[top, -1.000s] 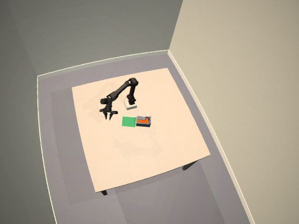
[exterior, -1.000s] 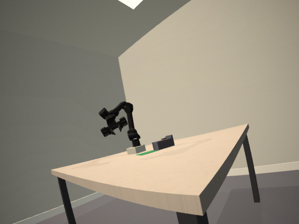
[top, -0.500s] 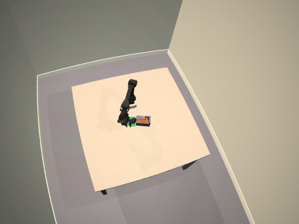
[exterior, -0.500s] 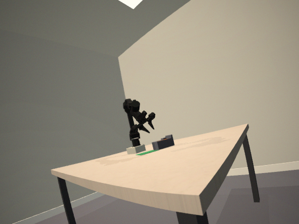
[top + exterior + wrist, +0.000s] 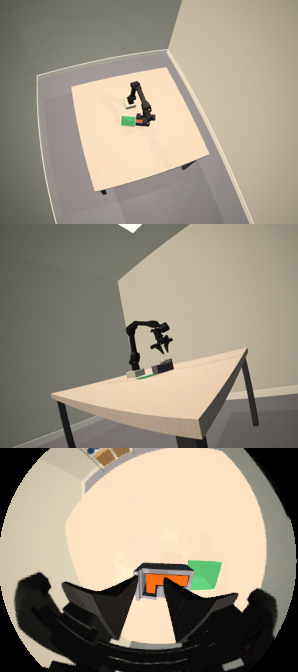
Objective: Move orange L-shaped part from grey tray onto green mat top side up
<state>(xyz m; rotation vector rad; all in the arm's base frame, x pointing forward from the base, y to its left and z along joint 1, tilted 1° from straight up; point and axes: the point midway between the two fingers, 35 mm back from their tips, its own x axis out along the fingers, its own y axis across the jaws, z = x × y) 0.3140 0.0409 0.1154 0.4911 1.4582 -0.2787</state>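
My gripper tip is now 60 mm past the orange L-shaped part, 10 mm to the right of it and 90 mm above it. The rest, counted from my gripper tip: green mat: 120 mm behind, 140 mm to the right, 150 mm below.
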